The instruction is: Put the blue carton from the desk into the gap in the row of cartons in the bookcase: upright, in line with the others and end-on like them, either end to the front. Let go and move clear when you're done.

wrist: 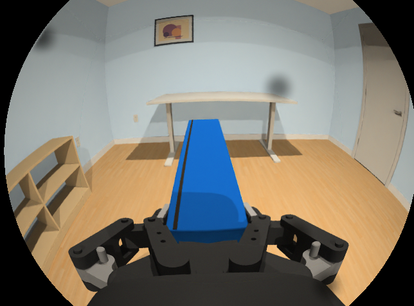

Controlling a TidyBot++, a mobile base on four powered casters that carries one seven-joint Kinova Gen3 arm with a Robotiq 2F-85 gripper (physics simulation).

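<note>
The blue carton (206, 170) is in the middle of the wrist view, with a dark stripe along its left side. It points away from the gripper, and its near end is between the fingers. My gripper (206, 213) is shut on the blue carton, one finger against each side. Part of the bookcase (68, 145) shows at the left edge, a light wooden unit with open compartments; the rest of it is cut off by the view. The row of cartons and its gap do not show. The desk (222, 98) stands beyond the carton, at the far wall.
The desk's legs and feet stand on the wooden floor (295, 195). A closed grey door (382, 100) is in the right wall. A framed picture (173, 30) hangs on the far wall above the desk. Walls meet the floor on the left, at the back and on the right.
</note>
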